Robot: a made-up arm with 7 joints. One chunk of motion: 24 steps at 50 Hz.
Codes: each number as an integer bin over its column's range. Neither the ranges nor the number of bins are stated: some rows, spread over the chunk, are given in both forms.
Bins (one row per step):
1: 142 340 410 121 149 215 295
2: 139 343 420 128 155 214 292
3: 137 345 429 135 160 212 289
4: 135 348 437 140 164 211 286
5: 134 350 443 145 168 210 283
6: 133 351 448 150 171 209 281
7: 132 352 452 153 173 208 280
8: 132 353 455 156 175 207 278
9: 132 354 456 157 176 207 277
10: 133 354 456 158 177 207 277
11: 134 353 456 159 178 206 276
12: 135 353 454 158 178 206 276
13: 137 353 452 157 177 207 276
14: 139 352 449 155 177 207 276
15: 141 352 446 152 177 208 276
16: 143 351 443 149 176 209 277
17: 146 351 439 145 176 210 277
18: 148 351 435 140 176 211 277
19: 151 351 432 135 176 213 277
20: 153 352 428 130 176 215 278
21: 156 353 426 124 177 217 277
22: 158 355 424 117 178 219 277
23: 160 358 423 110 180 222 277
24: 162 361 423 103 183 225 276
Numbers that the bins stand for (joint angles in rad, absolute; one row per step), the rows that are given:
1: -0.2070 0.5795 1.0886 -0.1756 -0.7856 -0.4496 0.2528
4: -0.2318 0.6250 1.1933 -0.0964 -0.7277 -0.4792 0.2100
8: -0.2424 0.6533 1.2630 -0.0297 -0.6853 -0.5088 0.1720
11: -0.2354 0.6533 1.2669 -0.0172 -0.6738 -0.5162 0.1625
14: -0.2177 0.6477 1.2398 -0.0339 -0.6776 -0.5088 0.1625
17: -0.1929 0.6420 1.2010 -0.0756 -0.6815 -0.4866 0.1672
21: -0.1574 0.6533 1.1506 -0.1631 -0.6776 -0.4348 0.1672
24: -0.1362 0.6987 1.1390 -0.2507 -0.6545 -0.3756 0.1625
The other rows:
2: -0.2177 0.5966 1.1274 -0.1465 -0.7624 -0.4570 0.2386
3: -0.2247 0.6079 1.1623 -0.1173 -0.7432 -0.4718 0.2243
5: -0.2354 0.6363 1.2165 -0.0756 -0.7123 -0.4866 0.1958
6: -0.2389 0.6420 1.2359 -0.0548 -0.7008 -0.4940 0.1863
7: -0.2424 0.6477 1.2514 -0.0423 -0.6931 -0.5014 0.1815
9: -0.2424 0.6590 1.2669 -0.0256 -0.6815 -0.5088 0.1672
10: -0.2389 0.6590 1.2669 -0.0214 -0.6776 -0.5088 0.1672
12: -0.2318 0.6533 1.2591 -0.0214 -0.6738 -0.5162 0.1625
13: -0.2247 0.6533 1.2514 -0.0256 -0.6776 -0.5088 0.1625
15: -0.2106 0.6477 1.2281 -0.0464 -0.6776 -0.5014 0.1625
16: -0.2035 0.6420 1.2165 -0.0589 -0.6815 -0.4940 0.1672
18: -0.1858 0.6420 1.1855 -0.0964 -0.6815 -0.4792 0.1672
19: -0.1751 0.6420 1.1739 -0.1173 -0.6815 -0.4644 0.1672
20: -0.1681 0.6477 1.1584 -0.1381 -0.6815 -0.4496 0.1720
22: -0.1504 0.6647 1.1429 -0.1923 -0.6738 -0.4200 0.1672
23: -0.1433 0.6817 1.1390 -0.2215 -0.6661 -0.3978 0.1672

